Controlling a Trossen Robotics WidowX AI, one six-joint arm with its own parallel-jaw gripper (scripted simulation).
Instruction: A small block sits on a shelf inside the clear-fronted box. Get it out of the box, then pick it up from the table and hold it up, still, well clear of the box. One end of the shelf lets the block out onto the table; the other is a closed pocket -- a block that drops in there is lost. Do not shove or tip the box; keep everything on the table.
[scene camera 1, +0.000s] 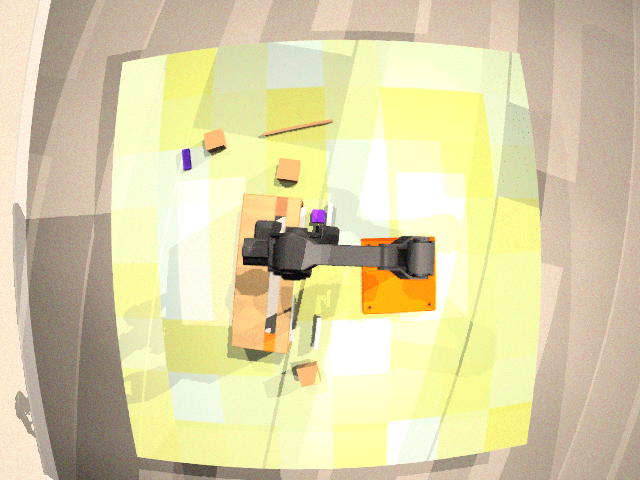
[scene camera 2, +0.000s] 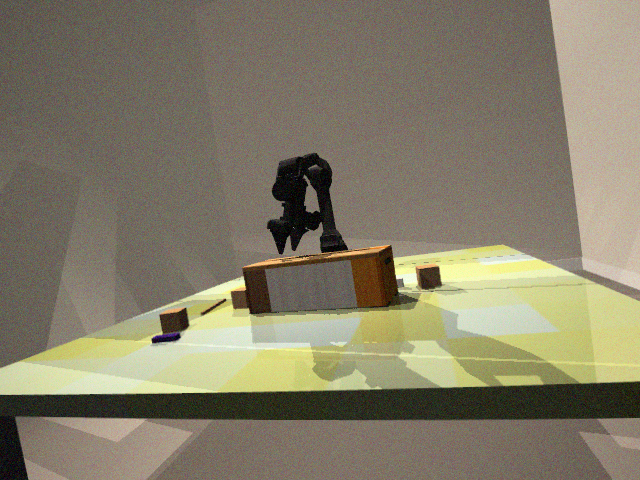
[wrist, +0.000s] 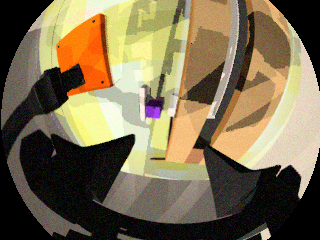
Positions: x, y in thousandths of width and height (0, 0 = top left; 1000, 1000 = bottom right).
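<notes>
Scene camera 2 shows a box (scene camera 2: 571, 578) and my gripper (scene camera 2: 449, 526). In scene camera 1, my gripper is visible (scene camera 1: 466, 472), as is the box (scene camera 1: 412, 668). The wrist view has the box (wrist: 730, 290) together with my gripper (wrist: 533, 602).
</notes>
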